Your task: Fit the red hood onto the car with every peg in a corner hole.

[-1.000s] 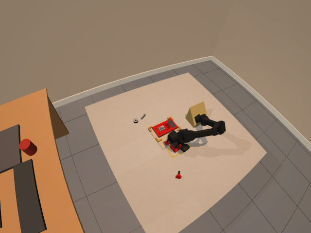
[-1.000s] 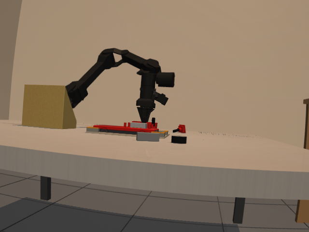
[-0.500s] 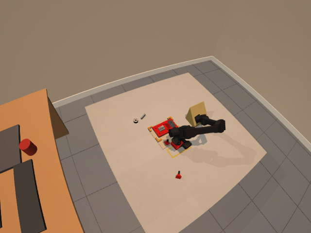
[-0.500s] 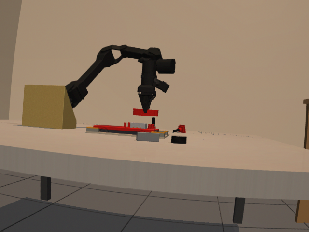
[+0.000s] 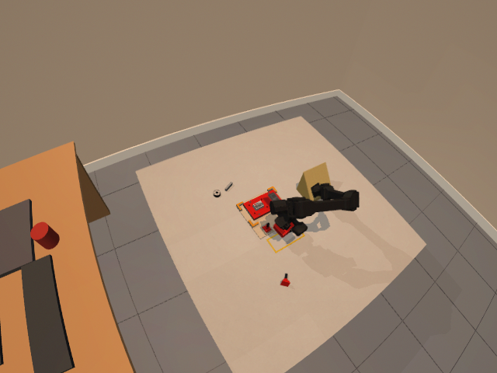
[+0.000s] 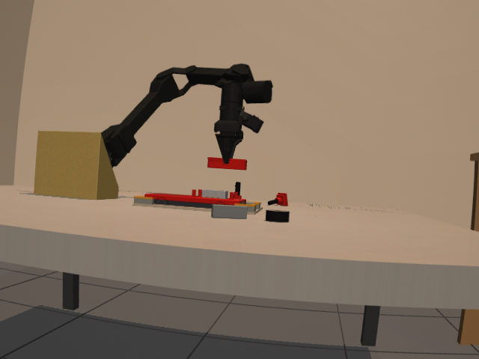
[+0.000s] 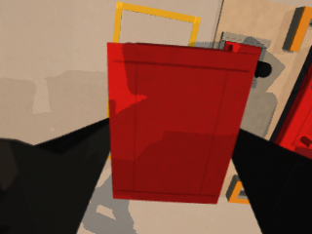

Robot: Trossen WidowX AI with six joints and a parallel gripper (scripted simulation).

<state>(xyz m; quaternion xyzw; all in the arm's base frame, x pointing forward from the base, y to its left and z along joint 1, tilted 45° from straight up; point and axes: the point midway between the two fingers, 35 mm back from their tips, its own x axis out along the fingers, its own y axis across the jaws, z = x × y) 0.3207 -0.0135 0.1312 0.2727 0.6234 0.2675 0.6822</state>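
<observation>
The engine block lies 190 mm to the right of my gripper tip and 80 mm below it. Also, from my gripper tip: black wheel (390 mm to the right, 130 mm ahead, 100 mm below); red hood (right at my gripper tip).
</observation>
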